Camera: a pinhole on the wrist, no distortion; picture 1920 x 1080 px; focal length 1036.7 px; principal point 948.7 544.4 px. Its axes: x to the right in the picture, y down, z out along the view. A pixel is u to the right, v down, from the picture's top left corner.
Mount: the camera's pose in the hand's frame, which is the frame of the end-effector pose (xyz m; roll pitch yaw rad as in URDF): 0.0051 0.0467 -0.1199 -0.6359 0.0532 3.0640
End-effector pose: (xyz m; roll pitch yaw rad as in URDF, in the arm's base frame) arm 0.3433 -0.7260 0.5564 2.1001 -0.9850 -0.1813
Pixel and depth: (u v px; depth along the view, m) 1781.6 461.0 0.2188
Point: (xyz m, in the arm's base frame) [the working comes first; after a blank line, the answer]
In the camera's frame: 0.1758 -0.0176 0.2188

0.2988 -0.7399 0.3573
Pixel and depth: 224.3 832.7 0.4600
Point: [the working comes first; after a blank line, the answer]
In the camera's frame: -0.3214 0.1279 0.4600

0.8261 -0.8013 0.5688
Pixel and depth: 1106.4 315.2 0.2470
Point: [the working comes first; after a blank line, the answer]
In the camera's frame: 0.0376 -0.0546 0.2470

0.3843 -0.8025 0.4575
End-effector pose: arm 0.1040 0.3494 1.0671 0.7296 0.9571 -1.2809
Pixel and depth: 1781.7 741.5 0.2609
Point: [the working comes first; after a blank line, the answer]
In the camera's frame: 0.2096 0.0496 0.2609

-0.0700 0.4777 1.2247
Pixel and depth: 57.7 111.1 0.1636
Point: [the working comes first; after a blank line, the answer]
In the camera's frame: -0.1406 -0.0684 0.1636

0.0934 0.2317 0.9821
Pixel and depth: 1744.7 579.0 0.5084
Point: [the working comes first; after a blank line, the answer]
In the camera's frame: 0.3904 0.0170 0.5084

-0.2918 0.4596 1.4380
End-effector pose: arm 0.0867 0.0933 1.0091 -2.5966 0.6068 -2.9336
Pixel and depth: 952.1 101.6 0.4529
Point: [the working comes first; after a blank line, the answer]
In the camera's frame: 0.0015 -0.1934 0.4529

0.3135 -0.1049 0.8020
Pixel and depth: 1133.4 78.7 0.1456
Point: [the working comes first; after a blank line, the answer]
In the camera's frame: 0.0259 -0.0654 0.1456

0.1340 0.0987 0.9963
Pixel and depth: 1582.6 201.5 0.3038
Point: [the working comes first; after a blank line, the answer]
In the camera's frame: 0.1858 -0.1005 0.3038

0.3478 0.0240 1.0188
